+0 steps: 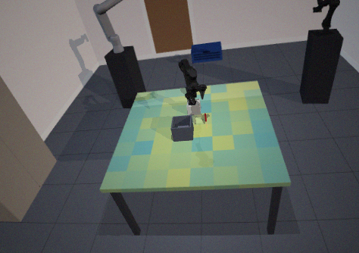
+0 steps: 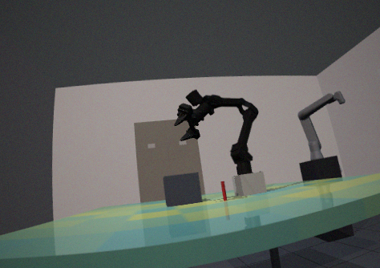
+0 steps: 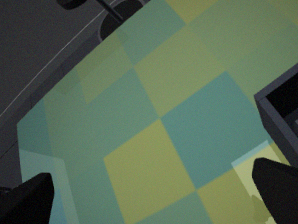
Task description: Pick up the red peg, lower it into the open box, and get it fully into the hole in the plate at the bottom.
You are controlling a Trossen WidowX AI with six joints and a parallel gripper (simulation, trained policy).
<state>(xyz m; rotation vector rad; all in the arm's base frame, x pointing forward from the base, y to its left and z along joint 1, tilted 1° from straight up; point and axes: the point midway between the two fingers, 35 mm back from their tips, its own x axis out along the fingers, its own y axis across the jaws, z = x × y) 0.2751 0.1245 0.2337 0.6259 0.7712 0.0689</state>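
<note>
My gripper tip is 270 mm above the red peg, 160 mm past it and 10 mm to the right of it.
</note>
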